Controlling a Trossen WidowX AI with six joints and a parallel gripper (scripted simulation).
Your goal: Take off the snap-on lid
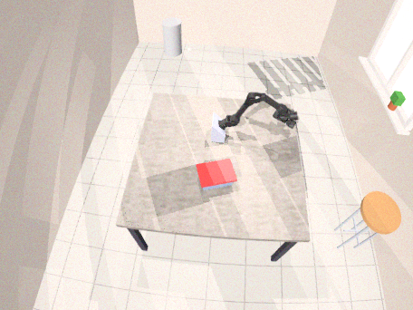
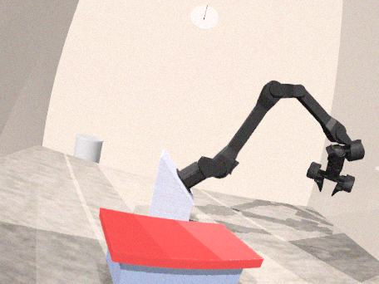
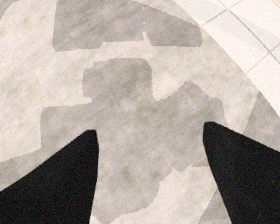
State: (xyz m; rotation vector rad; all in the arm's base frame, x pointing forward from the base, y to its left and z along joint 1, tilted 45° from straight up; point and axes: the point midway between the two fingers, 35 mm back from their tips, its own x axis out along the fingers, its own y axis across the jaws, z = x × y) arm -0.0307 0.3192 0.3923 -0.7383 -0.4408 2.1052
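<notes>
My gripper tip is now 47 cm short of the lid, 56 cm to the left of it and 4 cm above it. Round my gripper tip: storage box (47 cm ahead, 56 cm to the right, 9 cm below).
</notes>
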